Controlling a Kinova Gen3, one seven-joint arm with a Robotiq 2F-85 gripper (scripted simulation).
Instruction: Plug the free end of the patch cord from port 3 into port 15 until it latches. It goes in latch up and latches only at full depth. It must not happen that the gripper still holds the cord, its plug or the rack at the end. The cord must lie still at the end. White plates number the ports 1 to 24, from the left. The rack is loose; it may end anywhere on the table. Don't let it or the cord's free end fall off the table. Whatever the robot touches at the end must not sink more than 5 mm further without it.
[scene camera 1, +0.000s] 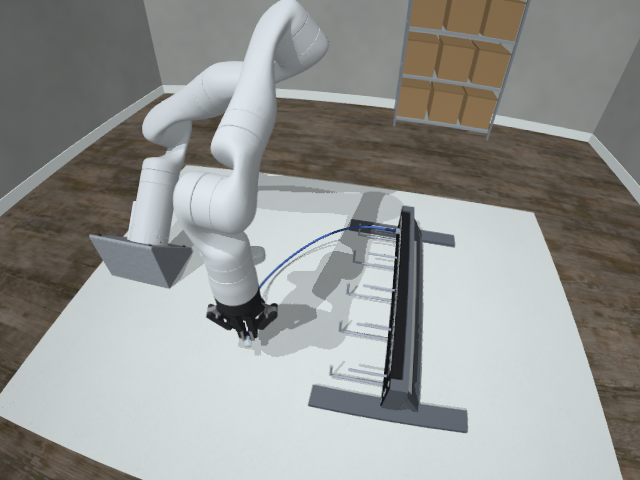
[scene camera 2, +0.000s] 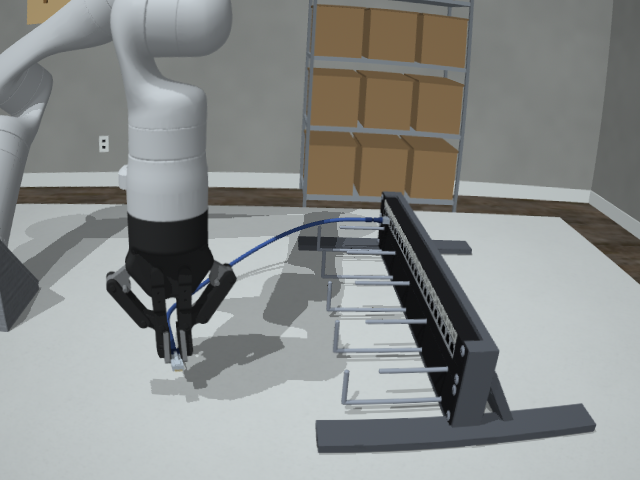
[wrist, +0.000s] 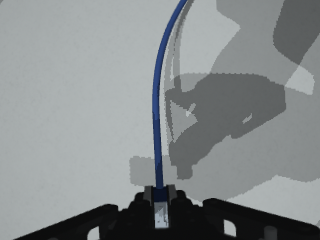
Labels:
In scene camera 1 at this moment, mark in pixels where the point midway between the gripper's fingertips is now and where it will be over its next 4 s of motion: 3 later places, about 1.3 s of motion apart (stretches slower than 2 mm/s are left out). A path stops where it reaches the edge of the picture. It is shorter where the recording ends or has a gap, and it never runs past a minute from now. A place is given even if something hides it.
My gripper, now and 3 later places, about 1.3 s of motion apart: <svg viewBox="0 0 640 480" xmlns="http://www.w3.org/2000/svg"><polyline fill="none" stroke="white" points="249,336 248,332 268,323 313,303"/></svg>

